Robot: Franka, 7 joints.
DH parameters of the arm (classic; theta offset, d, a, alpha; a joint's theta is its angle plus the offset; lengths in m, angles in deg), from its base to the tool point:
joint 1: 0 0.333 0 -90
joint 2: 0 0 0 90
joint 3: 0 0.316 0.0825 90
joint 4: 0 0 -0.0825 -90
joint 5: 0 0.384 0 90
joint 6: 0 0 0.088 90
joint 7: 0 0.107 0 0
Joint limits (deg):
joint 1: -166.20..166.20
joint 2: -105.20..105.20
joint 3: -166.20..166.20
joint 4: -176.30..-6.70
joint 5: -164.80..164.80
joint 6: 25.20..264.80
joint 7: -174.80..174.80
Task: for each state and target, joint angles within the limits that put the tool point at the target. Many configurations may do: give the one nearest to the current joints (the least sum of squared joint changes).
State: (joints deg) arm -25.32 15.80 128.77 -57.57 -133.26 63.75 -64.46
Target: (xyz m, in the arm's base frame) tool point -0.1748 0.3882 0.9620
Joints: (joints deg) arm -14.55 -2.74 139.42 -66.71 -133.20 63.88 -64.46
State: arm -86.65 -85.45 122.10 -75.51 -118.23 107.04 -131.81
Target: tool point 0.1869 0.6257 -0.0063
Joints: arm -64.93 -84.63 138.46 -87.66 -116.26 105.77 -131.81
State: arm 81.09 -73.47 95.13 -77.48 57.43 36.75 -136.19
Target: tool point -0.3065 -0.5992 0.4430
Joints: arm 96.59 -63.75 93.45 -55.74 65.84 48.67 -136.19
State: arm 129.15 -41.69 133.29 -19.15 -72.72 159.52 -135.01
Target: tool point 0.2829 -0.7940 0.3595
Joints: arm 122.53 -68.56 136.81 -38.95 -75.54 163.00 -135.01
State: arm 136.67 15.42 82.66 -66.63 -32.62 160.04 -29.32
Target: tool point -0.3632 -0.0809 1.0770
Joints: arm 126.10 13.48 85.76 -48.37 -34.68 183.91 -29.32
